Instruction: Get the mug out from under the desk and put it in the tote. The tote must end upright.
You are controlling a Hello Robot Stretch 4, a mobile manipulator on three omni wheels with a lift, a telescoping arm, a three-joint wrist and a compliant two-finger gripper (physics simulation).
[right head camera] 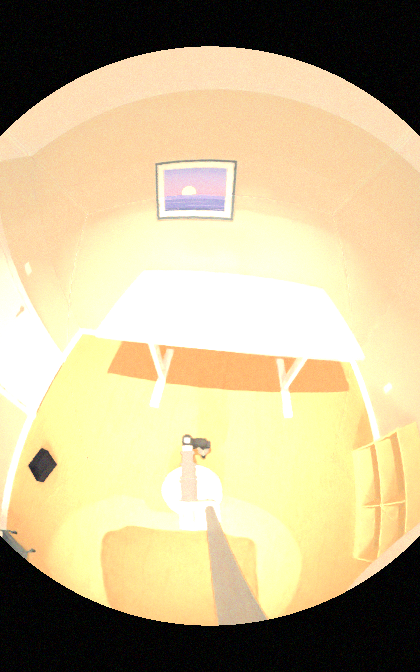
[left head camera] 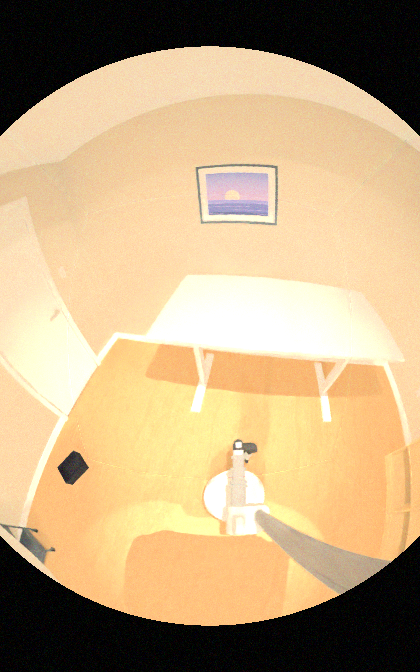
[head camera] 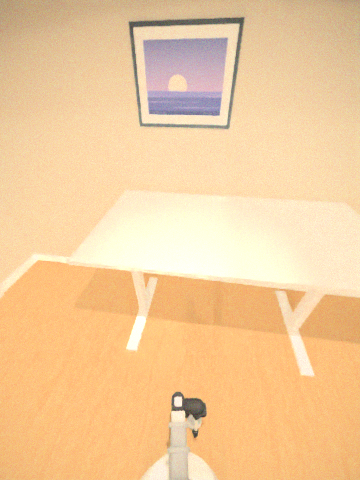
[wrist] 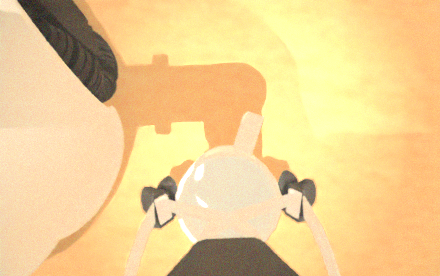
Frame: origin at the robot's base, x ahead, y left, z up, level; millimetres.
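Seen in the pictures: gripper, fingertip midpoint: [left head camera: 245, 453] [head camera: 194, 419] [wrist: 227, 189].
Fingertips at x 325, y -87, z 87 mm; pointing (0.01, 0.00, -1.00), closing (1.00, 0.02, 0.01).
Pixels of each thing's top centre, then the offset from my fingertips to it. "spot": a spot on its surface instead. Level surfaces: height alone.
- pale mug, surface spot: [wrist: 227, 175] spot: dy +8, dx +1, dz -31 mm
- white desk, surface height: dz +836 mm
- black box, top centre: [left head camera: 68, 466] [right head camera: 38, 463] dy +1543, dx -402, dz -14 mm
A pale mug [wrist: 227, 175] with a pale blue-grey inside is between the rubber fingertips in the wrist view, its opening towards the camera and its handle pointing up. My gripper [wrist: 227, 189] [head camera: 195, 429] [left head camera: 246, 457] [right head camera: 203, 452] is shut on the mug, over the floor close to my base and out in front of the desk. The white desk [head camera: 225, 235] [left head camera: 275, 320] [right head camera: 225, 310] stands against the far wall. A black box [left head camera: 73, 467] [right head camera: 42, 465], which may be the tote, is on the floor at the left; its opening cannot be made out.
My round white base [wrist: 50, 150] is close to the left of the mug. Two desk legs [head camera: 134, 335] [head camera: 302, 355] reach forward on the floor. A wooden shelf unit [right head camera: 411, 465] stands at the right. Part of a dark grey object [left head camera: 32, 545] [right head camera: 15, 544] shows at the lower left.
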